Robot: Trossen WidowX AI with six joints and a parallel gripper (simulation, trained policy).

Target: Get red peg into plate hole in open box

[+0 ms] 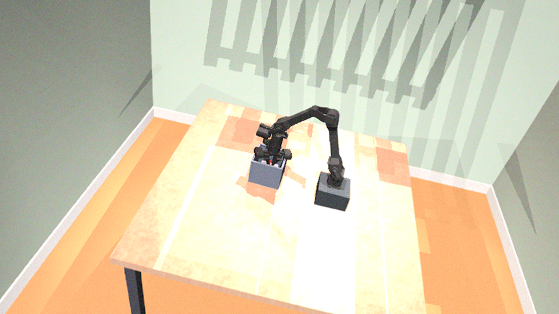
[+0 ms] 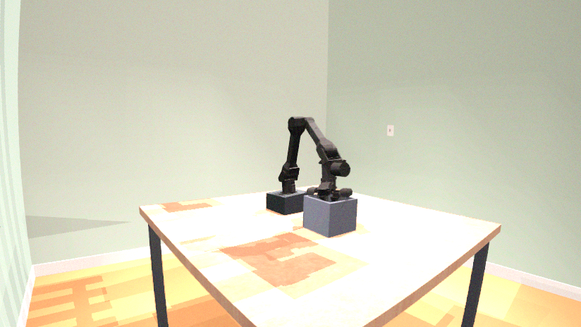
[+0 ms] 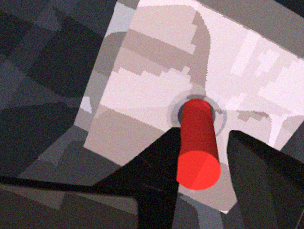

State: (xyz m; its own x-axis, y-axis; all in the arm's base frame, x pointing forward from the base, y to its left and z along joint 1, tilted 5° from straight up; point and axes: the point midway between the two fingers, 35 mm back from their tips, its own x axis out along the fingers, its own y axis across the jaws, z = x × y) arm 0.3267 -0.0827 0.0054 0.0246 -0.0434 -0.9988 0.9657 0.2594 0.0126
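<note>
Now: the red peg 10 mm to the right of my gripper tip. Round my gripper tip: plate 30 mm below.
</note>
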